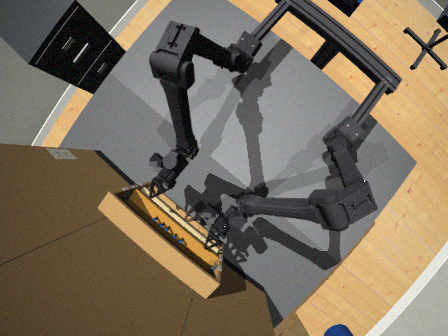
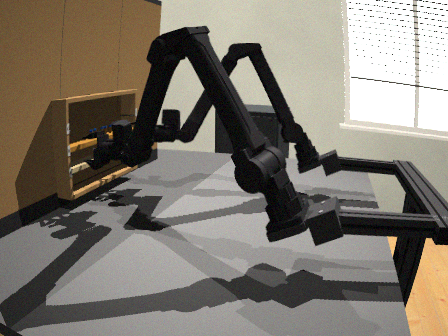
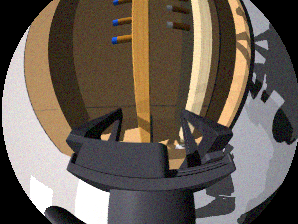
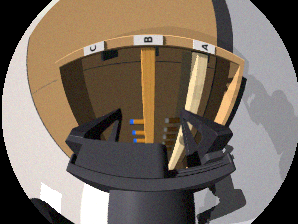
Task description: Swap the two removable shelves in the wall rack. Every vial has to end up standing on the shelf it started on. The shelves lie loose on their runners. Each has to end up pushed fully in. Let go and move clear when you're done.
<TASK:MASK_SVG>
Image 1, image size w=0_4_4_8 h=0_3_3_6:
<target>orange shelf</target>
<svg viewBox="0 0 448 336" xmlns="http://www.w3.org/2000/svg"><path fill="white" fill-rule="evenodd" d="M135 189L126 202L174 244L209 270L219 259L219 256L210 249L205 250L203 243L173 220L138 188Z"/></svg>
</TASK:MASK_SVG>
